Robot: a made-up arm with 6 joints.
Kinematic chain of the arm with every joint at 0, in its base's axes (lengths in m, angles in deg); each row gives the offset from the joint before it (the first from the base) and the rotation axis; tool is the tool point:
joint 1: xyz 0 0 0.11 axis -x
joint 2: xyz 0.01 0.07 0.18 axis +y
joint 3: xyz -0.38 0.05 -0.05 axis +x
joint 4: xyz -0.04 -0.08 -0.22 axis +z
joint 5: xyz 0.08 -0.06 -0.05 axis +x
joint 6: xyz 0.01 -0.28 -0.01 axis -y
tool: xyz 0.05 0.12 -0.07
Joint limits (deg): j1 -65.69..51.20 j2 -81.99..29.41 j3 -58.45..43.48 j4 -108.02..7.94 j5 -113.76..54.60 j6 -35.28..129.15
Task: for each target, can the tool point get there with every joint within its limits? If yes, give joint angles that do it. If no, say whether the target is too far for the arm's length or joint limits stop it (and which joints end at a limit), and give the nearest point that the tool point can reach.
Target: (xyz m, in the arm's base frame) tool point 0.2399 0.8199 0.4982
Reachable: no: joint limits stop it (at a limit: joint 1, joint 3, joint 4, joint 6) | nearest point 0.2208 0.6144 0.1981 | short by 0.364 m
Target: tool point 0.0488 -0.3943 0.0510
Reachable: yes | joints 39.64 -45.48 -20.97 -14.90 39.69 5.85
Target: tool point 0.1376 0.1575 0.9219
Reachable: no: joint limits stop it (at a limit: joint 2, joint 3) | nearest point -0.2102 0.0970 0.6099 | short by 0.471 m
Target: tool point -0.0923 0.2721 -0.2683
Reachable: yes | joints -41.40 -49.87 28.05 -68.05 -12.00 112.77
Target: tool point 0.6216 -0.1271 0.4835
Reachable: no: joint limits stop it (at a limit: joint 1, joint 2, joint 4) | nearest point 0.3668 -0.1899 0.1869 | short by 0.396 m
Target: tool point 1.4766 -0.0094 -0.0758
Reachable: no: too far | nearest point 0.5116 -0.0131 -0.1498 | short by 0.968 m
